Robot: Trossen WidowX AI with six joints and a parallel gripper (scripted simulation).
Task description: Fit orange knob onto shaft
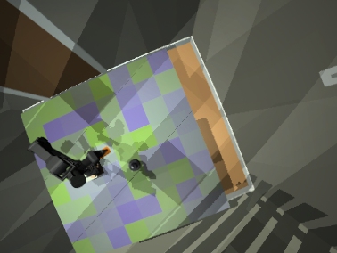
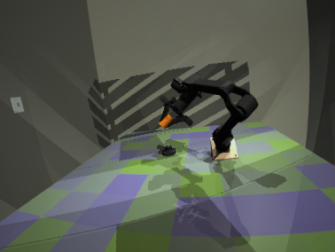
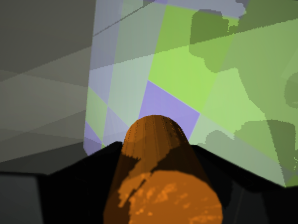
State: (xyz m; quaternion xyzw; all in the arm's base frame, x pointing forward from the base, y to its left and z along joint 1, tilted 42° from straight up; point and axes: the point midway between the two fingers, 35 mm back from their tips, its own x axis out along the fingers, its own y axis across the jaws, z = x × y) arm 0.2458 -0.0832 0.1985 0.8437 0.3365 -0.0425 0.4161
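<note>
Right now the orange knob is 30 mm behind my gripper tip, 20 mm above it and 10 mm to the right of it. From my gripper tip the other things lie so: round dark pedestal (190 mm below, 170 mm to the right, 20 mm ahead).
</note>
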